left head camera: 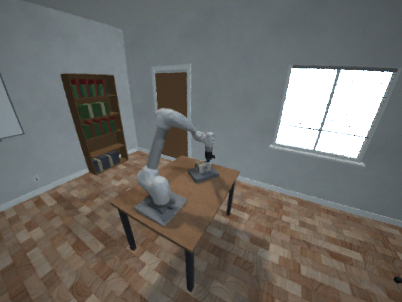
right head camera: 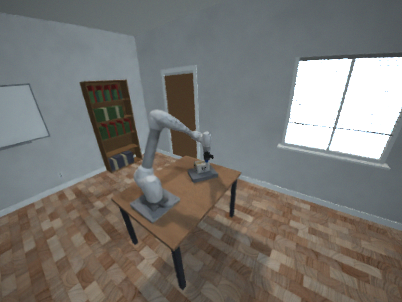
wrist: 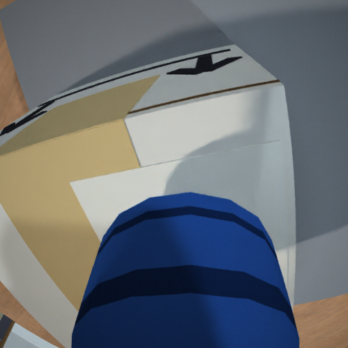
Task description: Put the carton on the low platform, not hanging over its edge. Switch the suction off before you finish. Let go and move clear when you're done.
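Pixels of known places: end effector, tool point: [left head camera: 207,161] [right head camera: 206,161]; arm's base, origin of the base link: [left head camera: 162,203] [right head camera: 155,201].
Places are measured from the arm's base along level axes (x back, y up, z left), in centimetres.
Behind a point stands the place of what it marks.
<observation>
The carton [left head camera: 203,168] {x -63.5, y 7.8, z -7.6 cm} [right head camera: 202,168] {x -64.2, y 7.6, z -8.1 cm} [wrist: 45,200], white with a tan tape band and black arrows on its side, sits upright on the grey low platform [left head camera: 212,176] {x -64.4, y 0.1, z -19.6 cm} [right head camera: 212,175] {x -66.9, y 0.9, z -20.6 cm} [wrist: 320,175]. In the wrist view its near part is hidden, and bare platform shows beyond it and to its right. My suction cup [left head camera: 208,161] [right head camera: 207,161], blue below a black mount, points down at the carton's top. In the wrist view the blue cup covers part of the white label. Its tip is very close to the top; whether it touches or holds is hidden.
The platform stands on the wooden table [left head camera: 190,187] {x -36.6, y -3.0, z -6.9 cm} [right head camera: 187,186] {x -37.7, y -3.0, z -6.8 cm}, toward the end away from the arm's base plate [left head camera: 145,211] {x 15.0, y 0.0, z 5.1 cm} [right head camera: 140,207] {x 13.6, y 0.0, z 4.5 cm}. A bookshelf [left head camera: 79,122] [right head camera: 98,127] and a door [left head camera: 171,100] [right head camera: 181,100] are behind.
</observation>
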